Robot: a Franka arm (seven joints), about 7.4 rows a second.
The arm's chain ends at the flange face. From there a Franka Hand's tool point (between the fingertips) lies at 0.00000 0.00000 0.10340 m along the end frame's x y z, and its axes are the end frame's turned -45 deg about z.
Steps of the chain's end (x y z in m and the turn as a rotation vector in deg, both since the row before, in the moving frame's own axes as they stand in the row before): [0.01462, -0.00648, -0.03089, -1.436, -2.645, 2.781]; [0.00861, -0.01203, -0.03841, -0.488, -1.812, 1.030]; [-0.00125, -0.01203, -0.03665, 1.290, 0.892, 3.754]
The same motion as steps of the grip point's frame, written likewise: [0.00975, 0.00409, -0.03103, 0.855, -2.886, 2.781]; [0.01168, -0.00413, -0.03847, 0.936, -1.626, 1.030]; [0.01042, -0.00981, -0.03669, 0.281, 1.543, 3.754]
